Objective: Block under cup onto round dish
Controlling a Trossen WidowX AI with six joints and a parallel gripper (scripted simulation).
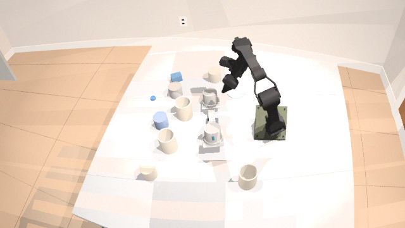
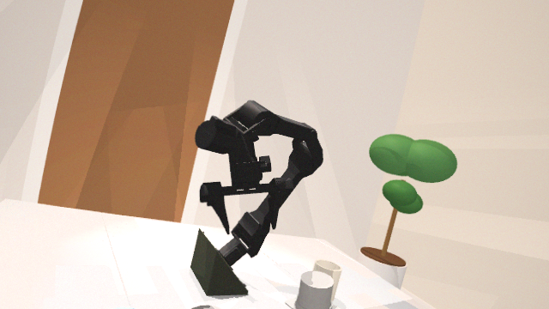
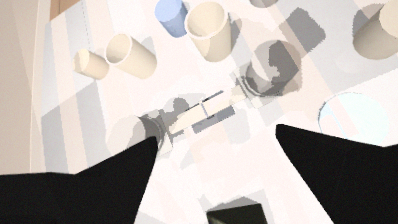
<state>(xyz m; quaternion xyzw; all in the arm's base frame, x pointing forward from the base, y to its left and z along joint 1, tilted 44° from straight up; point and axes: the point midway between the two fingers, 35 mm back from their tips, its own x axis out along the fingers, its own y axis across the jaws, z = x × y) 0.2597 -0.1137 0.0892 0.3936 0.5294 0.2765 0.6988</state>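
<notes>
My gripper tip is 17 cm above the grey block, 10 cm short of it and 7 cm to the left of it. The rest, counted from my gripper tip: blue cup (27 cm ahead, 18 cm below, 12 cm to the left); then balance beam (18 cm below, 6 cm to the left, 5 cm ahead); then dish (21 cm below, 20 cm to the right).
</notes>
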